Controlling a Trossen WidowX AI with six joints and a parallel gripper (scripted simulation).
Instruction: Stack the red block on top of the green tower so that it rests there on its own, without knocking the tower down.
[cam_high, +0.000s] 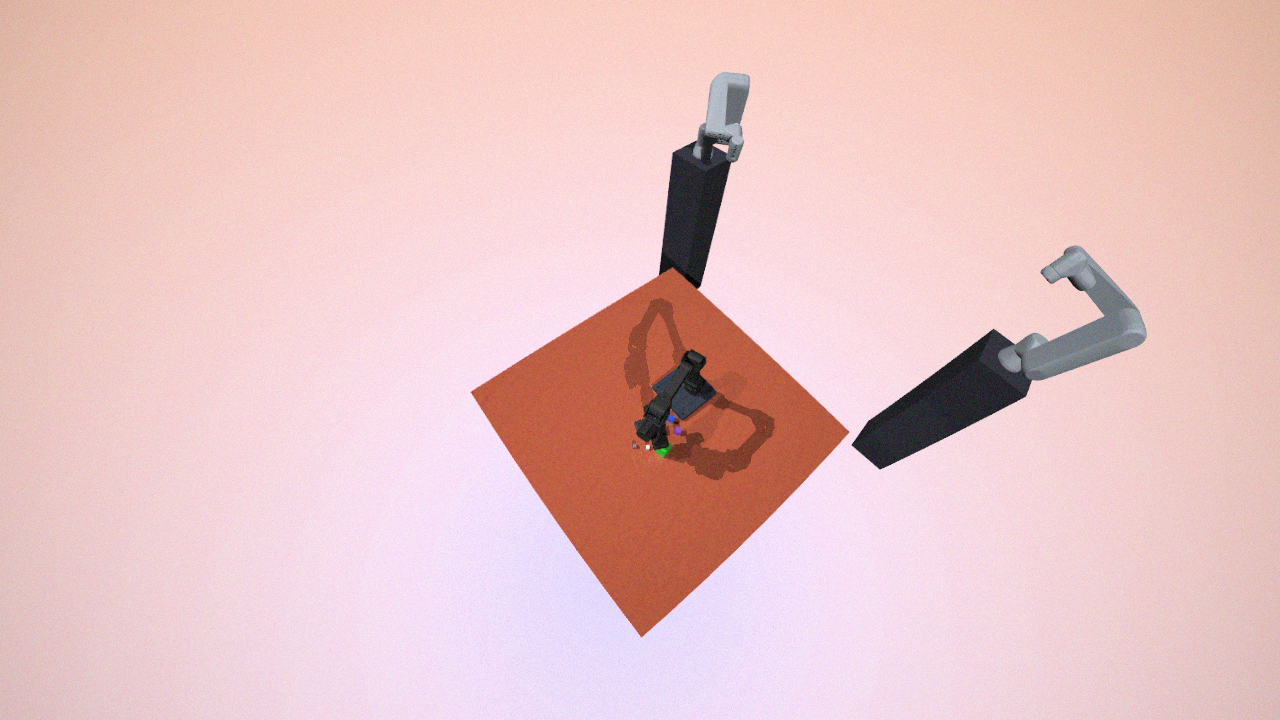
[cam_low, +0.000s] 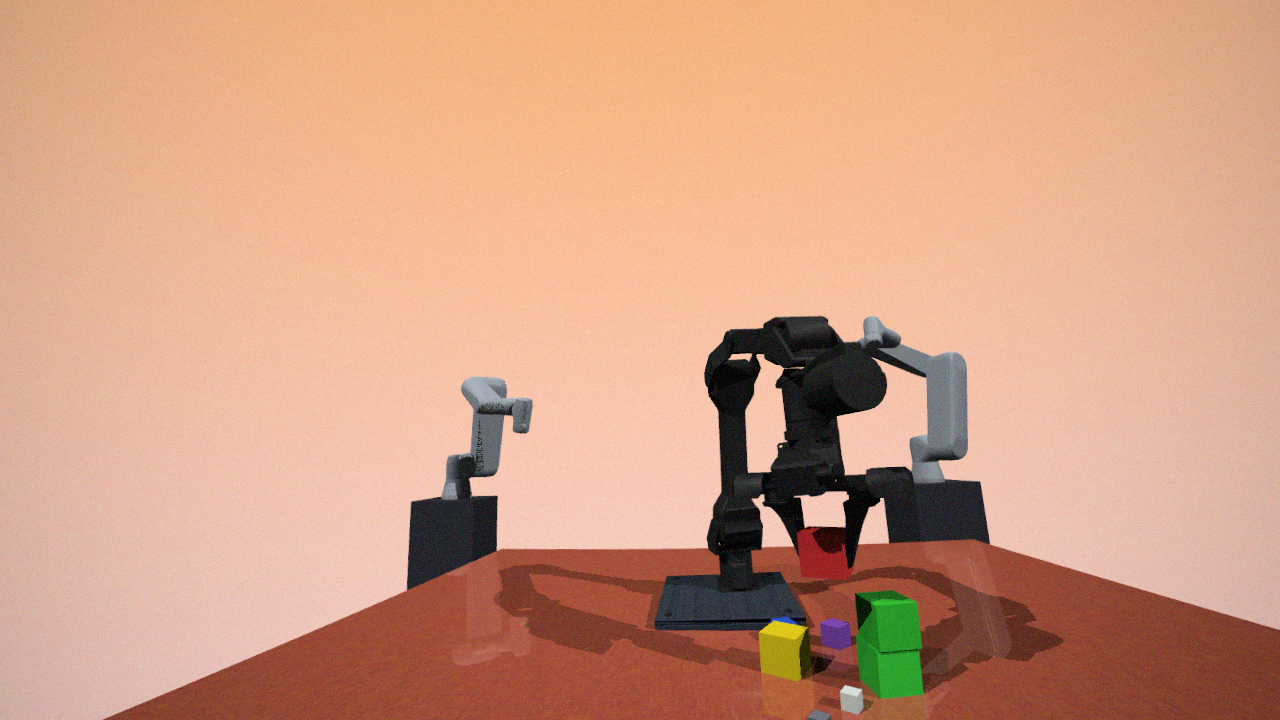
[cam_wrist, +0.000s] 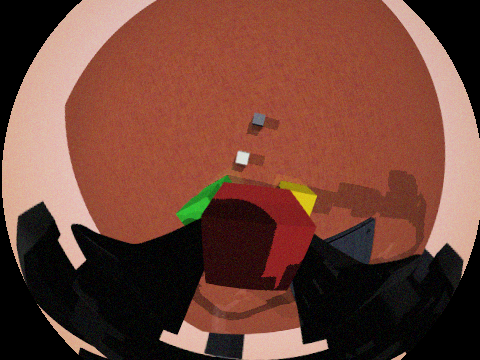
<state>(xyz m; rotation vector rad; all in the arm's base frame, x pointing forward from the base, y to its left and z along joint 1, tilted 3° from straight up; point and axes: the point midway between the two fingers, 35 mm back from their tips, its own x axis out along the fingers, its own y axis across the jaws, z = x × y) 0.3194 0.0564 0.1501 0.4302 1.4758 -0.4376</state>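
The yellow block lies 11 cm below my gripper tip, 6 cm behind it and 4 cm to the right of it. From my gripper tip the other things lie so: purple block: 12 cm behind, 11 cm below, 4 cm to the left; then blue block: 14 cm behind, 11 cm below, 2 cm to the right; then red block: 1 cm above.
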